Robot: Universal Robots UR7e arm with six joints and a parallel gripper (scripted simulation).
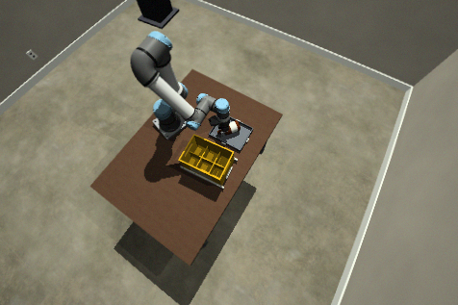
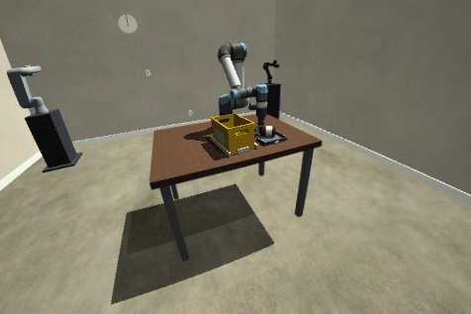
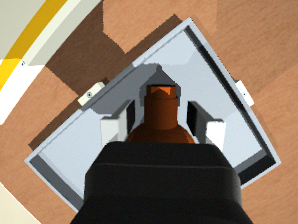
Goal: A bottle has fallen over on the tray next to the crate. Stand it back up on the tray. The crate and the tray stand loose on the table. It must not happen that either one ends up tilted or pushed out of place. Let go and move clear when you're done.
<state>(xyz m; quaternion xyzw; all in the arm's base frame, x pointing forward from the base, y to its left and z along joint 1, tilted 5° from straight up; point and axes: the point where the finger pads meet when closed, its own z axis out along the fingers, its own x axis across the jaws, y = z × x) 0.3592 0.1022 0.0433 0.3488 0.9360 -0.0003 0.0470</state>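
My hand is 40 mm to the right of the brown bottle, 30 mm short of it and 10 mm above it. The rest, counted from my hand: yellow crate: 230 mm to the right, 40 mm above, 30 mm ahead; tray: 50 mm ahead, 40 mm to the left, 40 mm below.
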